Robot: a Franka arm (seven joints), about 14 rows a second.
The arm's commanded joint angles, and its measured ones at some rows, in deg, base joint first. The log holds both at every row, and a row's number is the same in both.
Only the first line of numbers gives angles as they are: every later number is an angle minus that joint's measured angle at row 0.
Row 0, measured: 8.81, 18.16, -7.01, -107.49, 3.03, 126.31, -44.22
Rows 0 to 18, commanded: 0.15, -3.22, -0.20, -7.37, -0.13, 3.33, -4.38; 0.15, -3.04, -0.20, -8.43, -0.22, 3.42, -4.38; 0.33, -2.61, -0.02, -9.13, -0.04, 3.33, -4.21; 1.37, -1.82, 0.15, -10.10, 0.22, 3.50, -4.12; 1.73, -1.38, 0.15, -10.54, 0.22, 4.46, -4.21; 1.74, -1.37, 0.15, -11.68, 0.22, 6.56, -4.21; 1.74, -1.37, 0.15, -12.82, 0.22, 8.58, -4.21; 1.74, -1.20, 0.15, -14.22, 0.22, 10.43, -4.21; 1.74, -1.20, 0.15, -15.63, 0.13, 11.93, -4.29; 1.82, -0.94, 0.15, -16.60, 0.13, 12.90, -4.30; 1.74, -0.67, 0.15, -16.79, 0.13, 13.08, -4.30; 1.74, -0.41, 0.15, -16.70, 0.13, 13.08, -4.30; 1.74, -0.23, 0.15, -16.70, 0.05, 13.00, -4.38; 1.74, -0.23, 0.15, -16.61, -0.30, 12.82, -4.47; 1.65, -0.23, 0.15, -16.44, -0.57, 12.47, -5.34; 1.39, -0.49, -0.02, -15.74, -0.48, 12.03, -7.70; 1.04, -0.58, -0.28, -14.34, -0.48, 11.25, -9.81; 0.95, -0.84, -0.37, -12.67, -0.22, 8.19, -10.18; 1.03, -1.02, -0.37, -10.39, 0.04, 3.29, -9.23
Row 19, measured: 1.21, 0.09, -0.20, -13.91, -0.02, 9.86, -8.25
